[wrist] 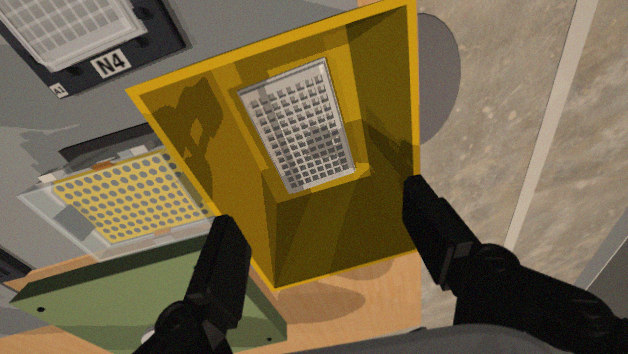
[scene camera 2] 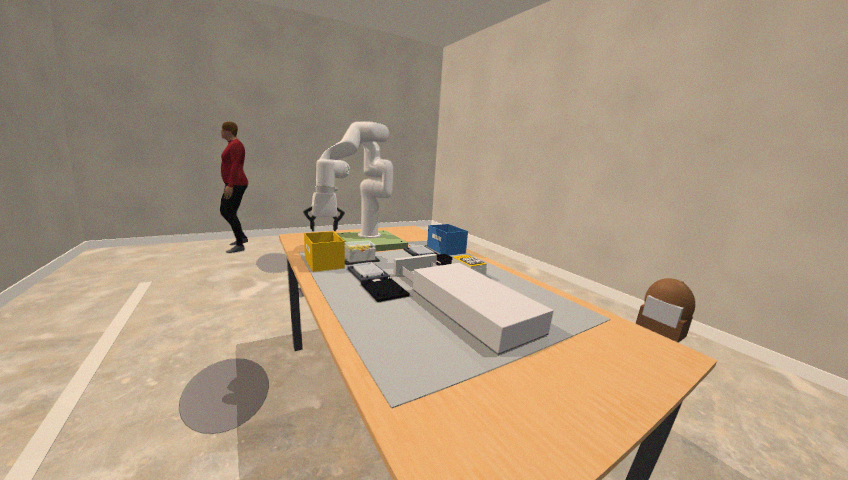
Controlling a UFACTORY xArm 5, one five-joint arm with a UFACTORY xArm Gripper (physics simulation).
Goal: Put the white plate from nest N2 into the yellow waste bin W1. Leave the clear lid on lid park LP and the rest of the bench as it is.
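Seen in the pictures: gripper, fingertip midpoint: (wrist: pixel 320 215) (scene camera 2: pixel 323 231); arm's base at its link origin: (scene camera 2: pixel 369 235).
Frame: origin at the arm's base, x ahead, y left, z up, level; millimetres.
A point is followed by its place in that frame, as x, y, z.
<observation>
The white plate (wrist: pixel 302 130) @(303, -320, -12), with square wells, lies on the floor of the yellow waste bin W1 (scene camera 2: pixel 324 254) @(388, -338, 41) (wrist: pixel 310 230) @(213, -298, 36) in the wrist view, inside its walls. In the scene view the bin's walls hide it. My gripper (scene camera 2: pixel 324 229) @(308, -321, 119) (wrist: pixel 320 215) @(308, -321, 119) is open and empty, above the bin. Its fingers are apart from the plate. Nest N2, the lid park LP and its clear lid cannot be told apart for certain in these views.
A yellow rack in a clear box (scene camera 2: pixel 360 252) @(344, -170, 19) (wrist: pixel 127 197) @(317, -173, 48) stands beside the bin, near nest N4 (wrist: pixel 167 42) @(407, -238, -18). A green base (scene camera 2: pixel 386 240) @(125, 50, 0) (wrist: pixel 125 300) @(140, 1, 1), a blue bin (scene camera 2: pixel 447 239) @(384, 265, 56) and a long white box (scene camera 2: pixel 476 297) @(973, -31, 54) are on the bench. A person (scene camera 2: pixel 233 163) stands beyond it.
</observation>
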